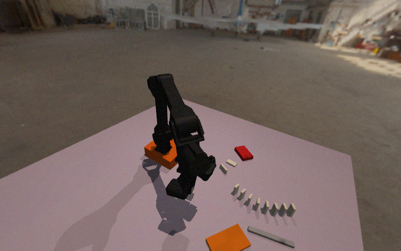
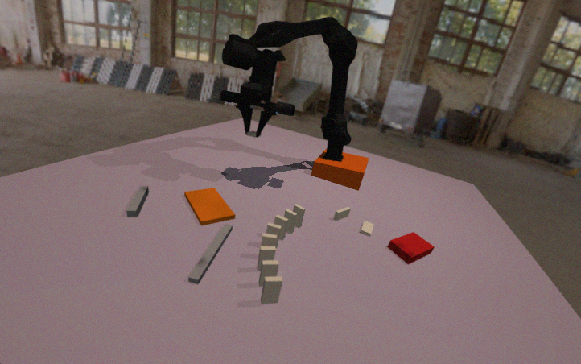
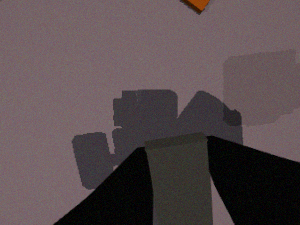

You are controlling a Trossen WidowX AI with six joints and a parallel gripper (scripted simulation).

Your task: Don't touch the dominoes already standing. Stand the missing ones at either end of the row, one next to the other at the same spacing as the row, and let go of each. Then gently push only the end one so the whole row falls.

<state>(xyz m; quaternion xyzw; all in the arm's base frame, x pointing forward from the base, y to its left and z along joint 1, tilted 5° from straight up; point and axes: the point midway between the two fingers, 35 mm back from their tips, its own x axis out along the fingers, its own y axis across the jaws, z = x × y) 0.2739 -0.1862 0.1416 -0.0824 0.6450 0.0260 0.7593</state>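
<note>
The orange flat plate is 160 mm ahead of my gripper tip, 10 mm to the right of it and 140 mm below it. Also, from my gripper tip: short grey bar (240 mm ahead, 140 mm to the right, 130 mm below); red block (60 mm ahead, 460 mm to the left, 130 mm below).
</note>
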